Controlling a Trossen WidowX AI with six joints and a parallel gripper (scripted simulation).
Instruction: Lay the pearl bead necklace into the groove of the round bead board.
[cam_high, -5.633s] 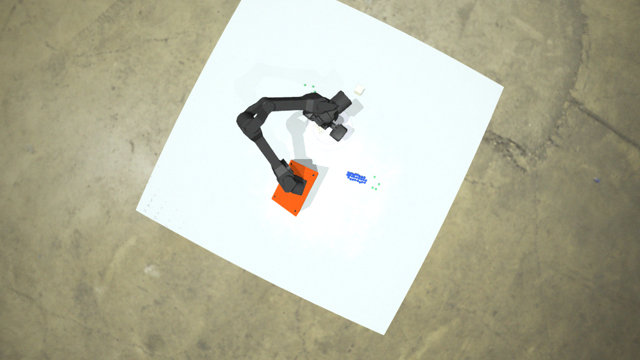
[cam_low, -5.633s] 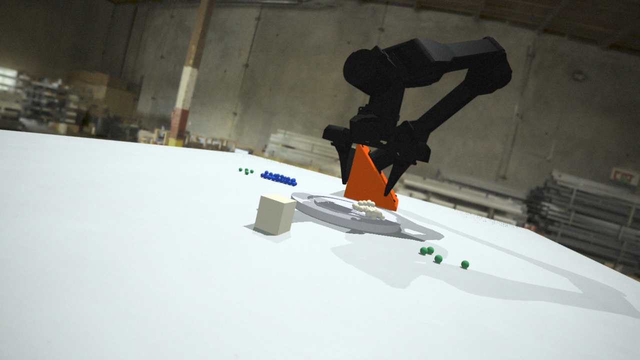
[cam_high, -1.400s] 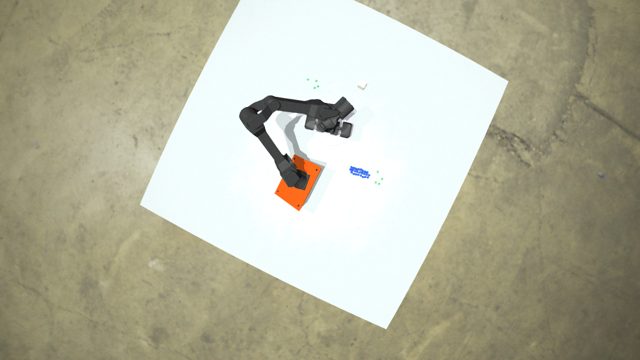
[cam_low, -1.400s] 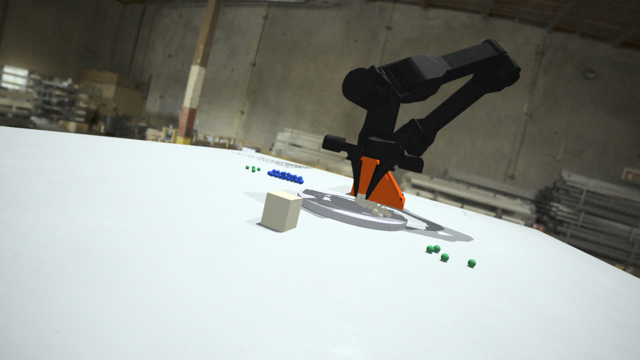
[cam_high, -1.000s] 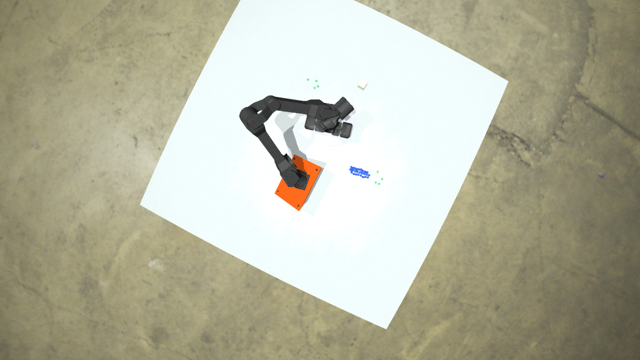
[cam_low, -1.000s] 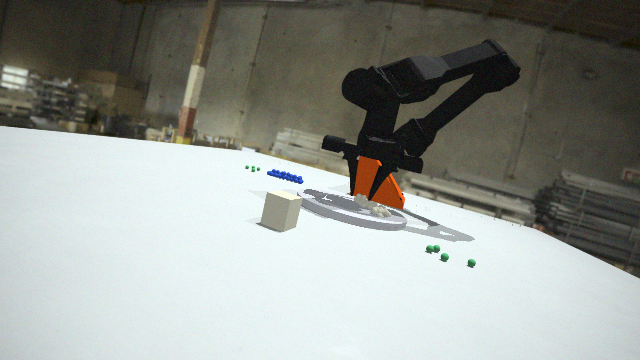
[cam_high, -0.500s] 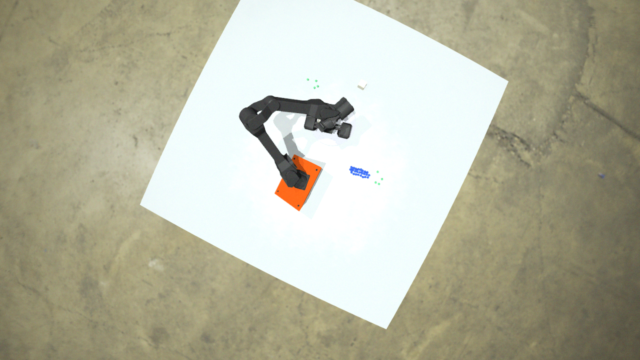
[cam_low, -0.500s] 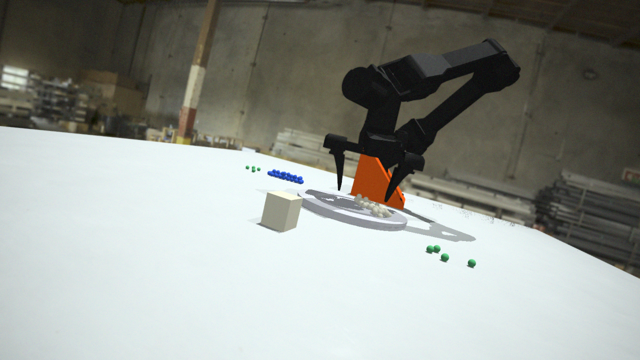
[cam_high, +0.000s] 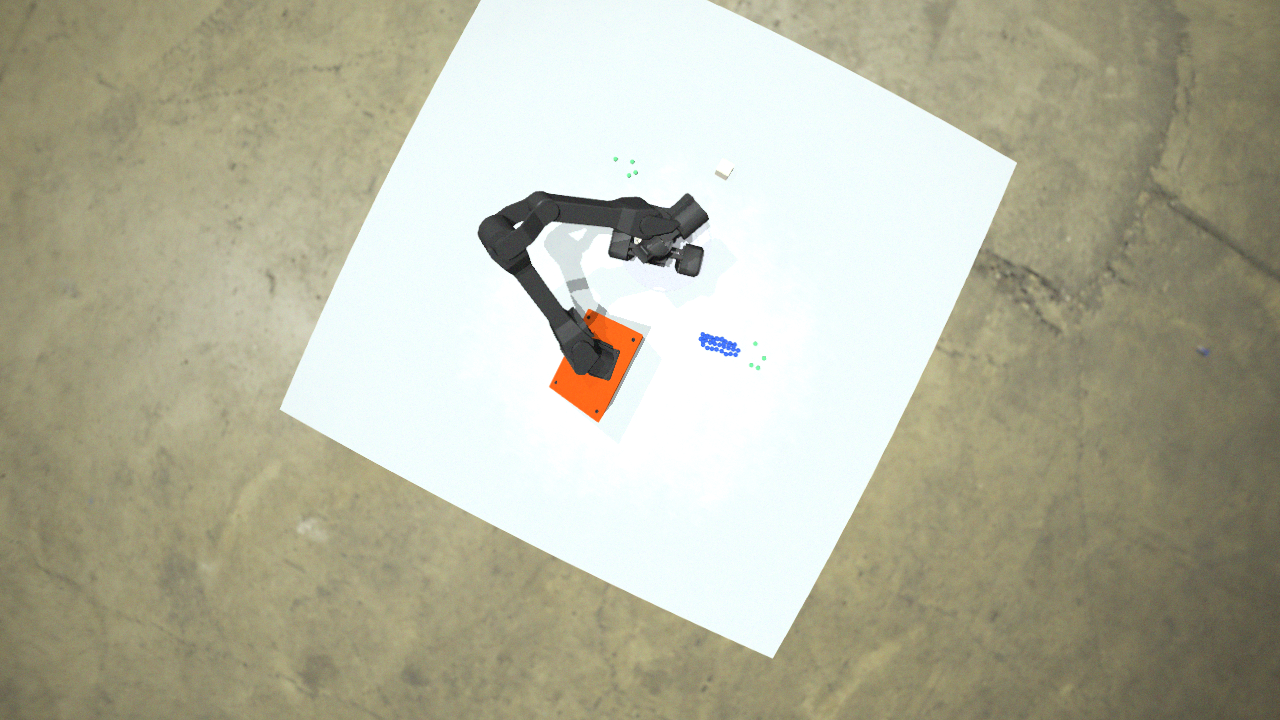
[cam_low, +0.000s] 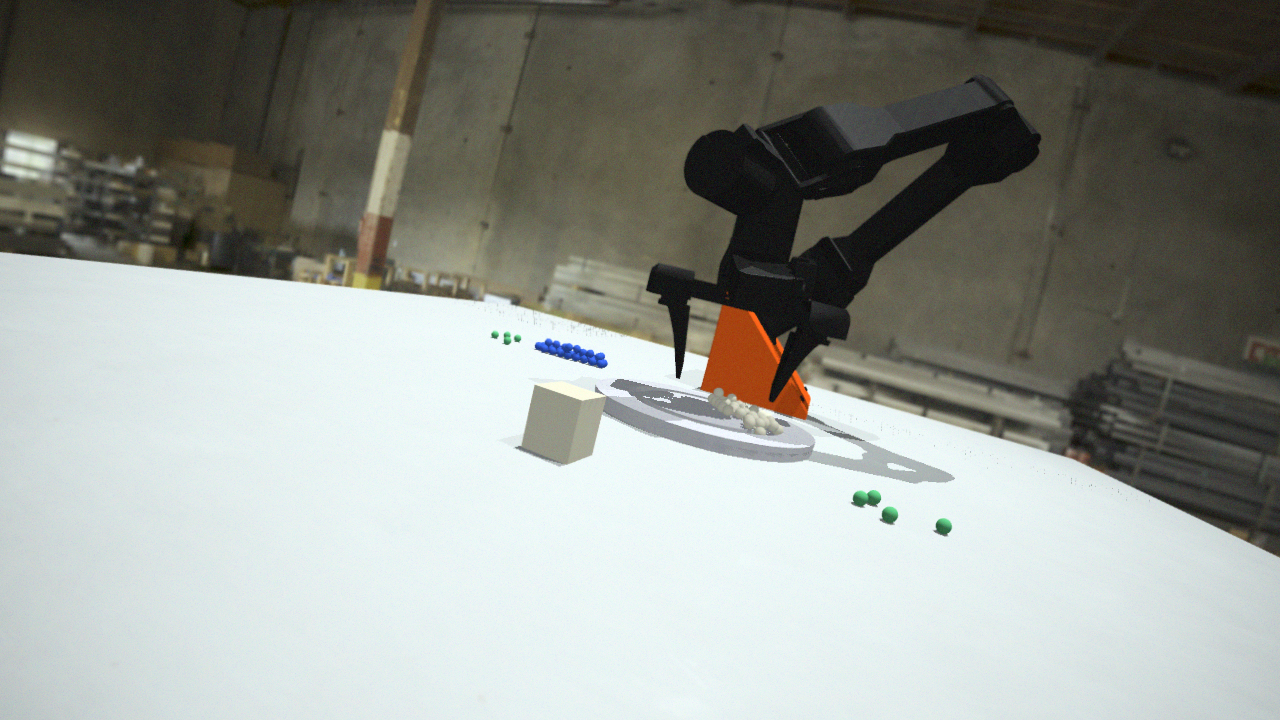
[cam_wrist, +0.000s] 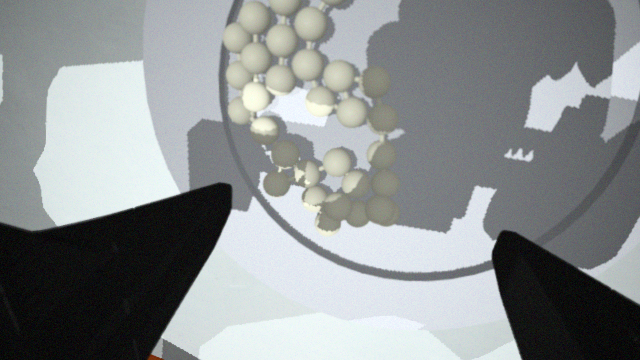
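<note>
The round bead board is 40 mm ahead of my gripper tip, 20 mm below it and 10 mm to the right of it. Also, from my gripper tip: cream cube 240 mm ahead, 80 mm to the right, 10 mm below.
</note>
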